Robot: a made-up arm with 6 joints.
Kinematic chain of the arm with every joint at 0, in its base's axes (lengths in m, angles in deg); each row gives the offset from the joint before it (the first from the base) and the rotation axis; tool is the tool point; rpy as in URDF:
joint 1: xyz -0.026 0 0.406 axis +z
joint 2: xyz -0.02 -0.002 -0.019 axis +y
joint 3: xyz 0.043 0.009 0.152 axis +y
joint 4: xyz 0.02 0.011 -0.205 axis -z
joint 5: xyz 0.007 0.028 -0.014 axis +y
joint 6: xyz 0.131 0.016 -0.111 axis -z
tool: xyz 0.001 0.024 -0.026 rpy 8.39 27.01 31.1
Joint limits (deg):
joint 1: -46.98..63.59
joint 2: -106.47..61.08
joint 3: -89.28..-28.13
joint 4: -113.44..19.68
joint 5: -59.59..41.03
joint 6: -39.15..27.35
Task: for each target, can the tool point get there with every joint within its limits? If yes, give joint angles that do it. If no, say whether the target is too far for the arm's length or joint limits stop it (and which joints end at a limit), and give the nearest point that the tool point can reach.
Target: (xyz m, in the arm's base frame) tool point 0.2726 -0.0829 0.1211
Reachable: yes | joints -35.97 37.22 -63.21 -50.54 28.70 13.02
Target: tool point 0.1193 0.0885 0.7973
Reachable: yes | joints -27.32 -62.88 -71.72 -42.64 7.89 -11.22
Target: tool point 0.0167 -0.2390 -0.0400
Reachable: no: joint limits stop it (at a limit: joint 1, joint 2, joint 4, joint 5, joint 6) | nearest point 0.1044 -0.1434 0.0265 | short by 0.146 m
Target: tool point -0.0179 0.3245 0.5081
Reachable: yes | joints 54.80 -12.45 -41.76 -35.45 -39.04 -26.39
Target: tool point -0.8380 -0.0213 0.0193
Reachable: no: too far | nearest point -0.4686 -0.0116 0.4823 | short by 0.592 m
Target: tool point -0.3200 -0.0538 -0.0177
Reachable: no: joint limits stop it (at a limit: joint 1, joint 2, joint 3, joint 6) | nearest point -0.1877 -0.0108 0.0972 | short by 0.180 m
